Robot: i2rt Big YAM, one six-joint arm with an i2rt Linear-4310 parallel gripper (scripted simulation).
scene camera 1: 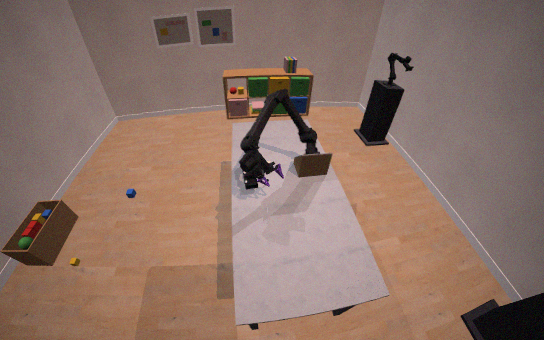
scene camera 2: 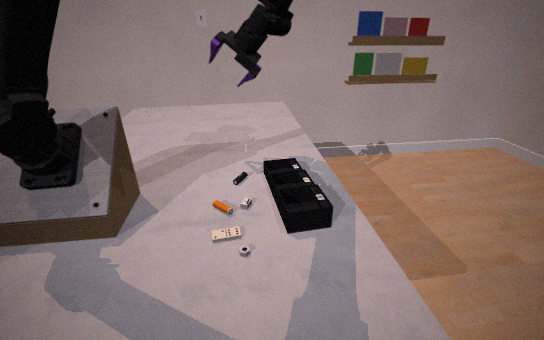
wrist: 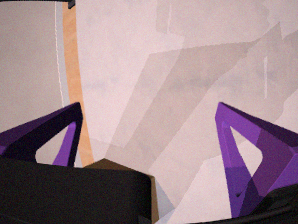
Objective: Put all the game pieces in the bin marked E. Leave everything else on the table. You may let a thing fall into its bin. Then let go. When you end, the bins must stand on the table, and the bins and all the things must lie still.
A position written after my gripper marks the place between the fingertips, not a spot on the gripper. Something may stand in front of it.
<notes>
I see my gripper (scene camera 2: 224, 74).
My gripper shows as well in the wrist view (wrist: 149, 109).
</notes>
